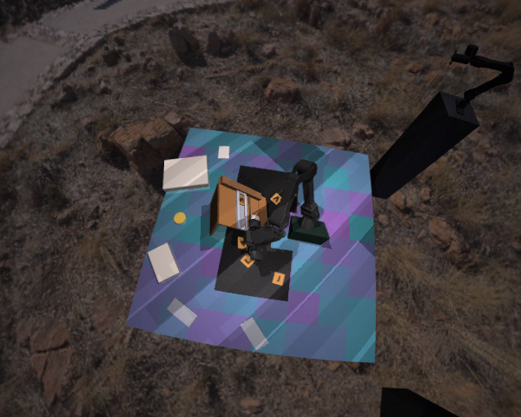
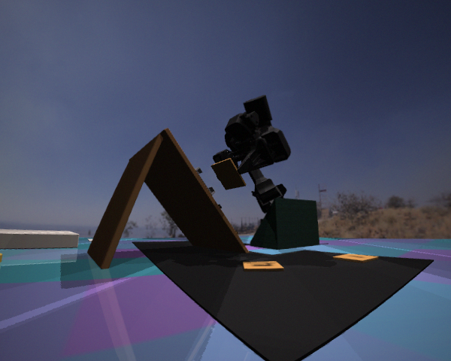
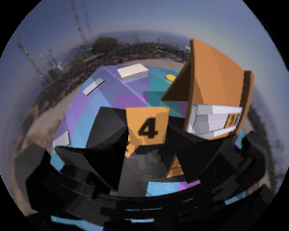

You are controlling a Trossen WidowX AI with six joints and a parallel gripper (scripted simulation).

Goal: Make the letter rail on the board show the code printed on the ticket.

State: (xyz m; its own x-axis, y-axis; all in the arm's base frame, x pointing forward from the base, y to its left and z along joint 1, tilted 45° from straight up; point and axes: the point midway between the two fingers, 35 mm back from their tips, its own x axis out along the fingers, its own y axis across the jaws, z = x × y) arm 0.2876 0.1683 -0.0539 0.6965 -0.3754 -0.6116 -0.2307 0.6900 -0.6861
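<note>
Right now the white ticket is 3 cm behind my gripper tip, 14 cm to the right of it and 8 cm below it. Round my gripper tip: letter tile: right at my gripper tip; then black mat: 11 cm behind, 16 cm to the right, 16 cm below; then yellow disc: 40 cm ahead, 11 cm to the right, 16 cm below.
</note>
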